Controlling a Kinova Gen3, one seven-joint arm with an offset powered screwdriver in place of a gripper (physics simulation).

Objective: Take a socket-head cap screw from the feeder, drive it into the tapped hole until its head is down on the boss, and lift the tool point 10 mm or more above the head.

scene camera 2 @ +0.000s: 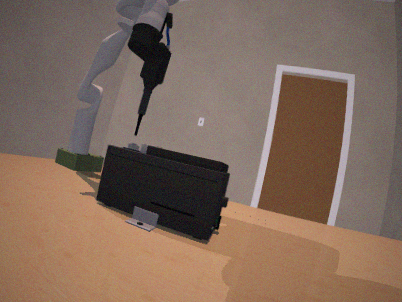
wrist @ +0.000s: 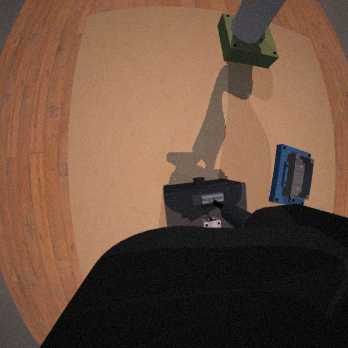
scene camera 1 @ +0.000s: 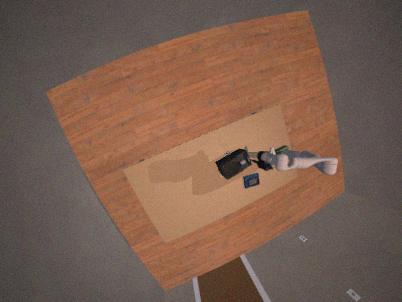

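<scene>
The black feeder (scene camera 1: 231, 166) (scene camera 2: 160, 187) (wrist: 235, 194) stands on the tan mat. A small silver screw nest (wrist: 211, 199) (scene camera 2: 133, 147) sits at one end of its top. My screwdriver tip (scene camera 2: 135, 134) (wrist: 215, 202) points down and shows a small gap above that end of the feeder in scene camera 2; in the wrist view it overlaps the nest. The bit looks dark, and whether a screw is on it cannot be told. A blue fixture (scene camera 1: 245, 184) (wrist: 280, 170) carries a grey part (wrist: 300, 175) beside the feeder. Its boss and tapped hole cannot be made out.
The green arm base (scene camera 2: 80, 161) (wrist: 227, 41) stands on the tan mat (scene camera 1: 165, 220) beyond the feeder. A small metal bracket (scene camera 2: 145, 216) stands against the feeder's side. A silver plate (wrist: 212, 223) lies on the feeder top, partly hidden by my tool body in the wrist view.
</scene>
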